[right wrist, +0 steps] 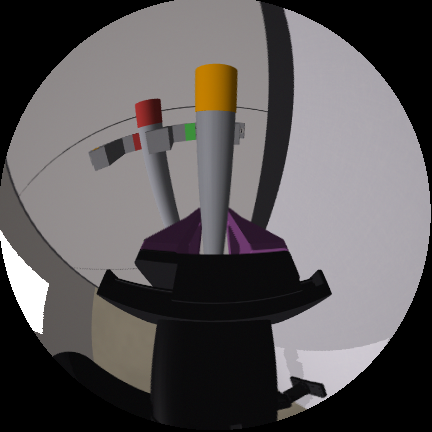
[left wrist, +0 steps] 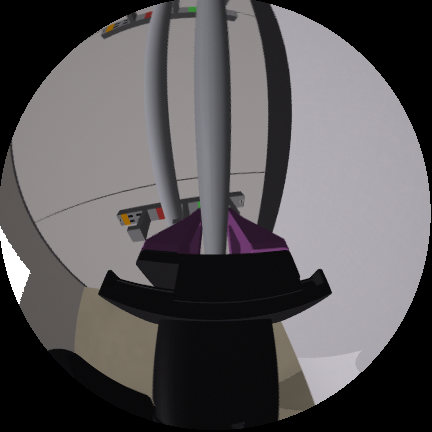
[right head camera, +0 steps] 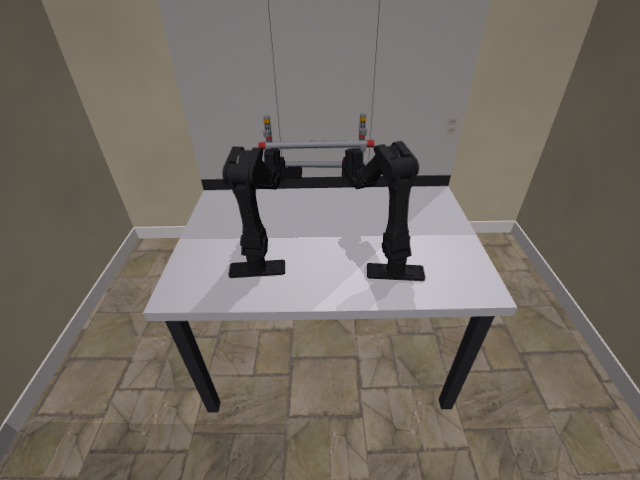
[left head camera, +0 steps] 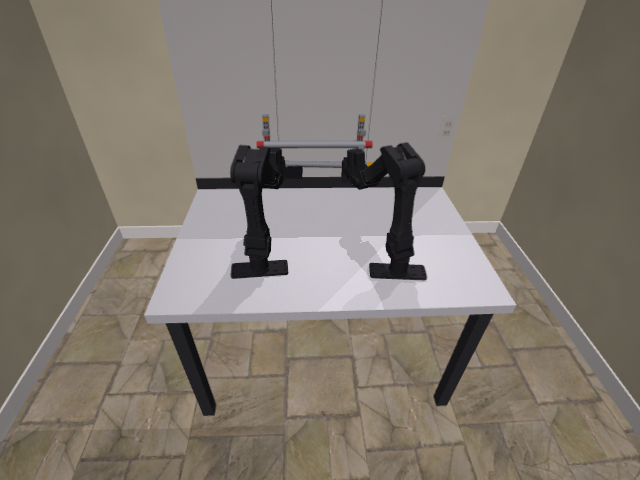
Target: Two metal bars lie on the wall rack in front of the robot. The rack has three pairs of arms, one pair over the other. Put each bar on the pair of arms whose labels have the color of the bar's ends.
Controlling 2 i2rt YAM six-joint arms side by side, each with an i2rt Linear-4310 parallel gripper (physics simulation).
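Places are measured from the left arm's base along level axes (x down, y right, z back), in millimetres.
Where they show: left gripper, fingertip midpoint: point(left wrist: 214, 212); right gripper, fingertip midpoint: point(right wrist: 213, 212) point(left head camera: 346, 164); left arm's base, origin of the base link: point(right head camera: 257, 269) point(left head camera: 259, 270); right arm's base, origin of the base link: point(right head camera: 395, 272) point(left head camera: 397, 272).
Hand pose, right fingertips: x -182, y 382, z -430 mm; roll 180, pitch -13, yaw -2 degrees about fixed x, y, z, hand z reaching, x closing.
Note:
Things, the pixels of their top centre, and the offset from my right fingertips. Level surfaces: height alone.
- orange-ended bar, middle of its top: point(left wrist: 184, 43) point(right wrist: 202, 277) point(left head camera: 314, 160) point(right head camera: 315, 160) dx -24, dy -137, dz -3 mm
- red-ended bar, middle of its top: point(left wrist: 143, 83) point(right wrist: 171, 244) point(left head camera: 314, 141) point(right head camera: 316, 141) dx -75, dy -127, dz -84 mm
- wall rack, middle of its top: point(left head camera: 264, 116) point(right head camera: 265, 118) dx -180, dy -334, dz -106 mm
- white table, its level: dx +182 mm
The orange-ended bar point(left head camera: 320, 164) point(right head camera: 320, 164) point(left wrist: 213, 125) point(right wrist: 216, 90) is held level in front of the lower part of the rack, below the red-ended bar. My left gripper point(left wrist: 214, 212) is shut on its shaft toward the left end. My right gripper point(right wrist: 213, 212) is shut on it toward the right end; one orange end shows in the right wrist view. The fingertips are hidden in the head views. The red-ended bar point(left head camera: 315, 144) point(right head camera: 315, 144) point(left wrist: 156, 90) point(right wrist: 148, 112) lies on the middle, red-labelled arms. The wall rack point(left head camera: 265, 125) point(right head camera: 267, 125) point(right wrist: 129, 144) has orange labels at top, red between and green lowest.
The white table point(left head camera: 320, 302) point(right head camera: 320, 302) bears both arm bases. A black strip point(left head camera: 320, 182) point(right head camera: 320, 182) point(left wrist: 280, 100) point(right wrist: 276, 100) runs along the wall low behind the bars. Both arms reach forward, and their wrists are close to the held bar.

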